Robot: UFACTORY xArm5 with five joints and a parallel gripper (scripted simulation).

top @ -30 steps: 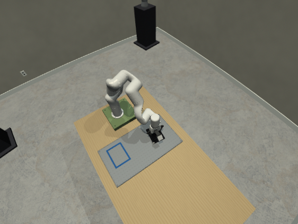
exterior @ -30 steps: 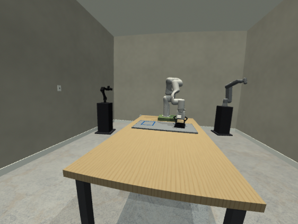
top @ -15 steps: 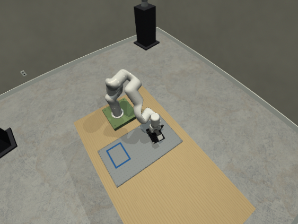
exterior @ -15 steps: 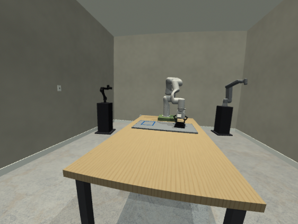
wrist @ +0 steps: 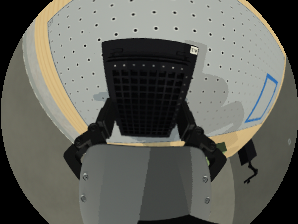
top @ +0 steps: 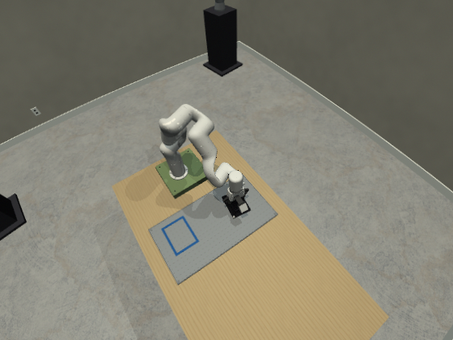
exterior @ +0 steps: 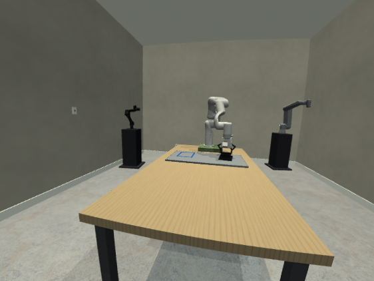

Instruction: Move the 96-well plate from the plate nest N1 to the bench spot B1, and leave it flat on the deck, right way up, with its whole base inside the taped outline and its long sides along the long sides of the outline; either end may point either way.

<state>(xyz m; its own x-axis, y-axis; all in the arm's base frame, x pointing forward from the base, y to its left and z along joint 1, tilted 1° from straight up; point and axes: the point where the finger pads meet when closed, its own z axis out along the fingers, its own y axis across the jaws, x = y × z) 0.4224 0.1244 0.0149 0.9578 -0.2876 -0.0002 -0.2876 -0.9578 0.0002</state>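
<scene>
Now: hand 40 mm above the black plate nest N1. Also, from my hand: black 96-well plate 10 mm below.
</scene>
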